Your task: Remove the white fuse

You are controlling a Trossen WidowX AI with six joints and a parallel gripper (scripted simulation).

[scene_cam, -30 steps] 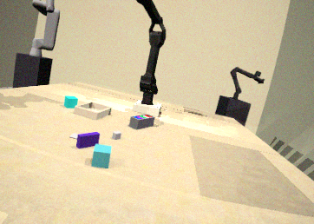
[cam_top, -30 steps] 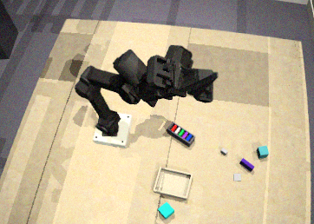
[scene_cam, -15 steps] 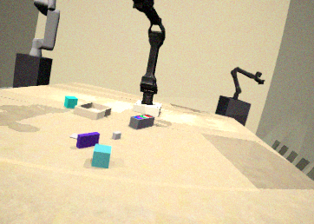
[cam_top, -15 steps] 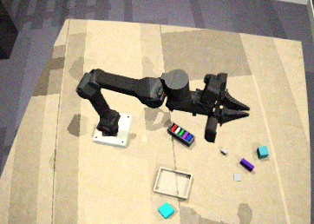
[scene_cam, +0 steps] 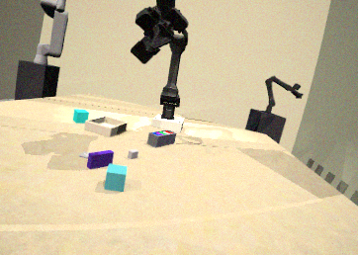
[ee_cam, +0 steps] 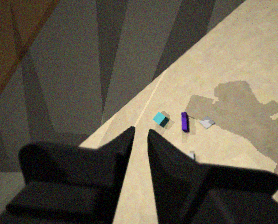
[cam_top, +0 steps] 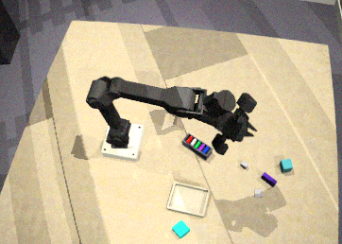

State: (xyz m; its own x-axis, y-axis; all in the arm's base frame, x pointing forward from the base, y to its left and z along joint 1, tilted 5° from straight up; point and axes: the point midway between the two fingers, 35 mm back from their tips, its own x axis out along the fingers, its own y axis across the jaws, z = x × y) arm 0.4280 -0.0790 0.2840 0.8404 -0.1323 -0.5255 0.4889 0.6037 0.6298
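Right now the white fuse is 190 mm behind my gripper tip, 100 mm to the left of it and 260 mm below it. From my gripper tip the other things lie so: purple block 90 mm ahead, 50 mm to the right, 270 mm below; beige tray 200 mm behind, 120 mm to the right, 290 mm below; cyan cube 230 mm behind, 230 mm to the right, 270 mm below.
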